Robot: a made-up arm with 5 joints.
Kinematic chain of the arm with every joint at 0, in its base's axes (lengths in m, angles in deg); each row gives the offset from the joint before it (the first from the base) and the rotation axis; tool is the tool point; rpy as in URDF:
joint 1: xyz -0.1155 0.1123 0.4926 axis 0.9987 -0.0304 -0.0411
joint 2: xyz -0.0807 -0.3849 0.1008 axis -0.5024 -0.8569 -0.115
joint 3: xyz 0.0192 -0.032 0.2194 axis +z
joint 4: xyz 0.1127 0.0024 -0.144 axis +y
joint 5: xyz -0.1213 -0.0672 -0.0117 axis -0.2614 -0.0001 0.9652
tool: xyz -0.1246 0.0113 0.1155 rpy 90 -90 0
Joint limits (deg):
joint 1: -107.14..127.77
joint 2: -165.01..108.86
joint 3: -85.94..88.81
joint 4: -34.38..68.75
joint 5: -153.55..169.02
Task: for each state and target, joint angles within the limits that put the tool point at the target. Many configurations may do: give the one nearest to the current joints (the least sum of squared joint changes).
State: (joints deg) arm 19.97 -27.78 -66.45 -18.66 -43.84
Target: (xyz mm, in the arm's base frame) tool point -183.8 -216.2 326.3
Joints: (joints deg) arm 57.70 -31.94 -72.97 -29.38 -48.74
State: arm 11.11 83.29 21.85 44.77 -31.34
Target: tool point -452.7 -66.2 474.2
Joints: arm 27.85 108.86 24.20 51.00 -27.12
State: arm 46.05 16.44 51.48 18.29 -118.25
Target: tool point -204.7 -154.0 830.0
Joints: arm 1.35 25.56 56.27 38.86 -122.60
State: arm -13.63 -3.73 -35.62 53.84 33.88
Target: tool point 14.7 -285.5 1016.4
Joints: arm -19.18 -22.40 -8.63 60.74 8.78
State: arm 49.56 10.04 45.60 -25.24 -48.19
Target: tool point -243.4 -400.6 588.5
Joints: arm 21.68 -6.27 31.36 -7.07 -75.52
